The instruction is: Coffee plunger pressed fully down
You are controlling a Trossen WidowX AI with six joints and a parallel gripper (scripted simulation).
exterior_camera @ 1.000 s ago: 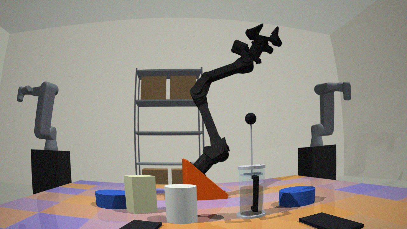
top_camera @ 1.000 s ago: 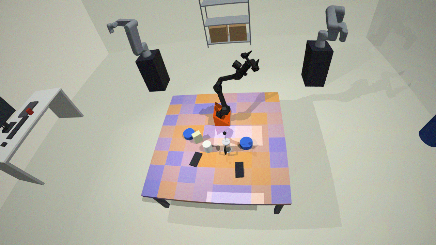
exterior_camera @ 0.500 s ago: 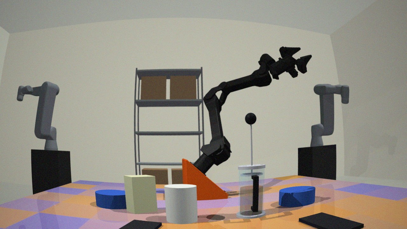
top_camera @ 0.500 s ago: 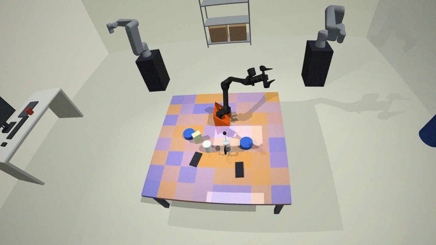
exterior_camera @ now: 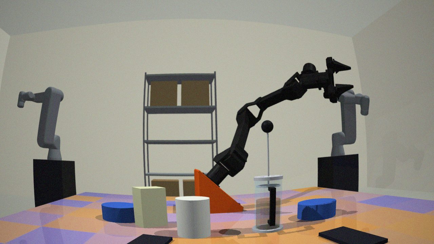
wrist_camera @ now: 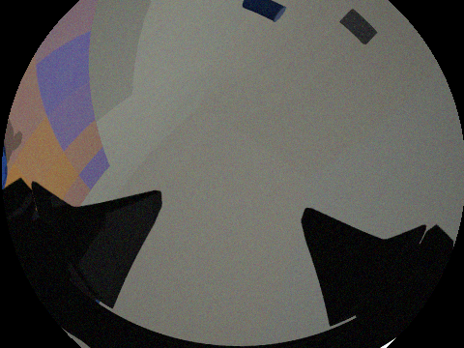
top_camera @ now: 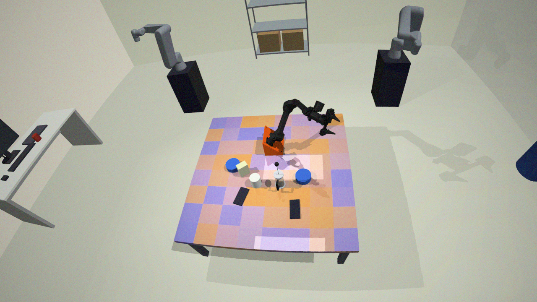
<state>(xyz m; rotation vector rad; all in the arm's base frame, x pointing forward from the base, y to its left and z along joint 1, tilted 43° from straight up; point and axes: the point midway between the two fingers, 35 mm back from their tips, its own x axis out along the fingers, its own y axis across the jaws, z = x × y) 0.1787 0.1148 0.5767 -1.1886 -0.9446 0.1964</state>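
Now: the coffee press 160 mm ahead of my gripper tip, 410 mm to the right of it and 330 mm below it.
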